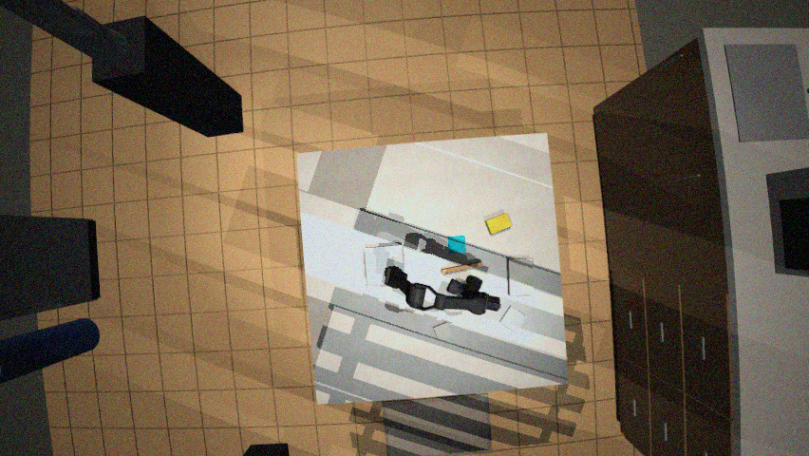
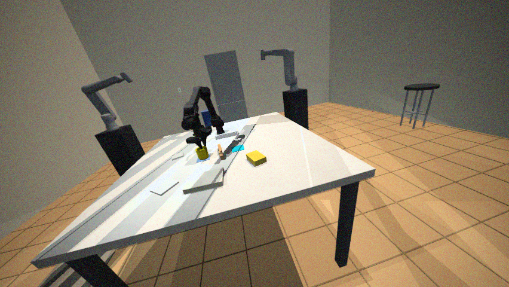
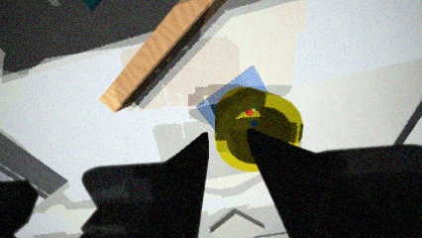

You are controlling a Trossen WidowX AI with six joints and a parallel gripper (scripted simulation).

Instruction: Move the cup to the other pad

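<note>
Now: gripper tip 20 mm short of the yellow cup, 10 mm to the left of it and 30 mm above it. Also, from my gripper tip: flat pale box 300 mm ahead, 20 mm to the left, 50 mm below; cyan pad 210 mm to the left, 70 mm below; wooden block 10 mm ahead, 100 mm to the left, 60 mm below.
</note>
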